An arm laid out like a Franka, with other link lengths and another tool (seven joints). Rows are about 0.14 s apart.
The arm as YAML. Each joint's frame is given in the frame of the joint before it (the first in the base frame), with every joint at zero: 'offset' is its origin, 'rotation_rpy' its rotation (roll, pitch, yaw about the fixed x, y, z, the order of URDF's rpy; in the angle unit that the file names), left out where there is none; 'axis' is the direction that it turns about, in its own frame. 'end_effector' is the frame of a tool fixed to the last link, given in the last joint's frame.
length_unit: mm
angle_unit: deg
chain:
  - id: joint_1
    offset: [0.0, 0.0, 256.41]
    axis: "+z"
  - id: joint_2
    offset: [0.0, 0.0, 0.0]
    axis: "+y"
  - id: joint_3
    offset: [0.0, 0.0, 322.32]
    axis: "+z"
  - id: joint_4
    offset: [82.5, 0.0, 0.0]
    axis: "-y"
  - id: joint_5
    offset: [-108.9, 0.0, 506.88]
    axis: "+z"
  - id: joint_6
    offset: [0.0, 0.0, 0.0]
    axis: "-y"
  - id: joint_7
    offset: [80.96, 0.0, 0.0]
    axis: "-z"
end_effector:
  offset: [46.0, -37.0, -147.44]
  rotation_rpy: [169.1, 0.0, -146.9]
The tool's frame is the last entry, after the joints.
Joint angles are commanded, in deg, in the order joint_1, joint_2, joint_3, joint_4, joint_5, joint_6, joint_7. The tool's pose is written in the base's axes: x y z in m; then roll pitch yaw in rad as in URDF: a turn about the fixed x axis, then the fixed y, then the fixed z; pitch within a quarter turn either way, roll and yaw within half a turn. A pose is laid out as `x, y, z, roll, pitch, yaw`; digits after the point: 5 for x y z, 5 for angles.
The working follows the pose.
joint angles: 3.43, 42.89, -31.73, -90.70, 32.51, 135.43, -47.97
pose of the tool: 0.80996, -0.36077, 0.10410, 3.09760, 0.11216, -2.43762
Where each joint sits with the arm in this pose, in the base's axes (m; each line is computed from the numbers above, not from the rounded line before):
joint_1: 0.0000 0.0000 0.2564
joint_2: 0.0000 0.0000 0.2564
joint_3: 0.2190 0.0131 0.4926
joint_4: 0.2729 -0.0271 0.4448
joint_5: 0.6748 -0.2708 0.2259
joint_6: 0.6748 -0.2708 0.2259
joint_7: 0.7345 -0.3238 0.2389
the tool: 0.8100 -0.3608 0.1041

